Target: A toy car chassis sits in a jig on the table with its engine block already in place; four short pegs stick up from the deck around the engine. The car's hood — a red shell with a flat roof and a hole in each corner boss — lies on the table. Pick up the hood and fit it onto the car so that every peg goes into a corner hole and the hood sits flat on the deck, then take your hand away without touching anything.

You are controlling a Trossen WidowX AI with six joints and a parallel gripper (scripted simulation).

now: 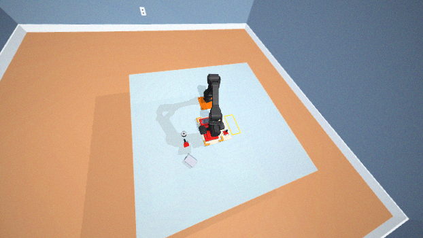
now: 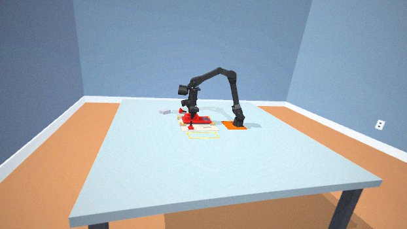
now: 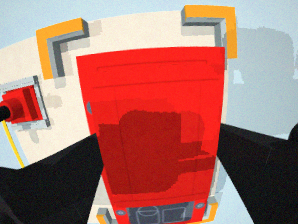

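My gripper tip is 1 cm below the red hood. The rest, counted from my gripper tip: grey engine block: 1 cm to the left, 1 cm below; then small wheel: 9 cm behind, 19 cm to the right, 3 cm below.
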